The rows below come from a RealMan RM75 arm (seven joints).
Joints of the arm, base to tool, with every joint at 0 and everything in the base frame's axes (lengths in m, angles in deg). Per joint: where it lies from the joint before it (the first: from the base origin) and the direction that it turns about. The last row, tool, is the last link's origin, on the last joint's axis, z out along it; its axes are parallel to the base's.
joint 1: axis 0 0 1 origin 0 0 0.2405
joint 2: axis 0 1 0 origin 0 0 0
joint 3: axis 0 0 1 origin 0 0 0.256
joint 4: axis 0 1 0 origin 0 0 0
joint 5: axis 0 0 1 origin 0 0 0.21
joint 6: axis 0 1 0 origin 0 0 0
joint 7: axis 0 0 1 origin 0 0 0.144
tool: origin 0 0 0
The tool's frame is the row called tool.
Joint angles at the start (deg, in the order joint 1, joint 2, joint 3, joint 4, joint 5, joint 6, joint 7):
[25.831, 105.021, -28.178, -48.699, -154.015, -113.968, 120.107]
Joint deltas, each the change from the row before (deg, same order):
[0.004, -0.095, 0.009, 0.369, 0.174, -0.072, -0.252]
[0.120, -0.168, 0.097, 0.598, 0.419, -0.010, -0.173]
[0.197, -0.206, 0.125, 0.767, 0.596, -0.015, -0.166]
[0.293, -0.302, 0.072, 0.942, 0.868, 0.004, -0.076]
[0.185, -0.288, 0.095, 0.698, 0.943, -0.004, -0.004]
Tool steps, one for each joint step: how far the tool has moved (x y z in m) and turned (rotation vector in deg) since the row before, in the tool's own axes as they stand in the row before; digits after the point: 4 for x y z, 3 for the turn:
[0.0003, 0.0002, 0.0004, -0.369, -0.016, -0.171]
[-0.0008, 0.0004, 0.0004, -0.562, -0.280, -0.181]
[-0.0015, 0.0007, 0.0006, -0.757, -0.413, -0.241]
[-0.0025, 0.0011, 0.0004, -0.908, -0.566, -0.294]
[-0.0022, 0.0009, -0.0002, -0.755, -0.705, -0.238]

